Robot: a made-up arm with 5 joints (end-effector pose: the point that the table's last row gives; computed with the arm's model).
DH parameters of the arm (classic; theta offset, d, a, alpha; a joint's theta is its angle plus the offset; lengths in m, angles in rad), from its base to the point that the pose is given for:
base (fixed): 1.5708 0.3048 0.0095 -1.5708
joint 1: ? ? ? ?
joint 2: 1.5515 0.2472 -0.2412 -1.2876
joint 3: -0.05 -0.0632 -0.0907 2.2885
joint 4: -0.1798 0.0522 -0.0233 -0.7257
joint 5: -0.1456 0 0.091 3.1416
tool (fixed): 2.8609 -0.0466 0 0
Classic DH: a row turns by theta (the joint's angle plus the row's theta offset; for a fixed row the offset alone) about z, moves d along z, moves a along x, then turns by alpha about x.
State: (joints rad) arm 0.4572 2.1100 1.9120 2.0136 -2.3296
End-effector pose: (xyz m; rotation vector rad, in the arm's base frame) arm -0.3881 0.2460 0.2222 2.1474 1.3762 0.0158
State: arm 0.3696 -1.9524 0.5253 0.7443 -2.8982
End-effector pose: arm -0.0856 0.3748 0.7333 1.3558 1.2777 -1.8109
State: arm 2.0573 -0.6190 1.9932 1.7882 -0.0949
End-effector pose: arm 0.0257 -0.0474 0.0406 -1.4975 0.0430 -0.3186
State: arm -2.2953 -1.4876 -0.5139 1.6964 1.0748
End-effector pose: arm -0.0378 -0.3712 0.0347 -0.4378 -0.6175 -0.0923
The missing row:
joint 1: 1.287 0.1219 -0.0186 1.637
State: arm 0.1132 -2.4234 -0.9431 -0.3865 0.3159
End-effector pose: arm -0.2587 0.2014 0.6396 1.1058 -2.6340 1.1399
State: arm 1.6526 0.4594 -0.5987 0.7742 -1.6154
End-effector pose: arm 0.1437 -0.2609 0.0739 -0.7916 -0.6562 0.5456
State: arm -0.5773 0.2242 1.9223 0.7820 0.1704
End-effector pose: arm -0.0004 0.2238 0.4350 1.1873 1.4137 1.0050
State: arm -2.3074 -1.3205 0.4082 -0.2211 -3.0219
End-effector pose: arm 0.0945 -0.5008 0.1993 -1.5702 -2.3212 -0.2515
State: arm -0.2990 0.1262 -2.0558 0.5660 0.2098
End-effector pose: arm 0.1870 0.1453 0.3216 1.2672 -1.2924 -2.5374
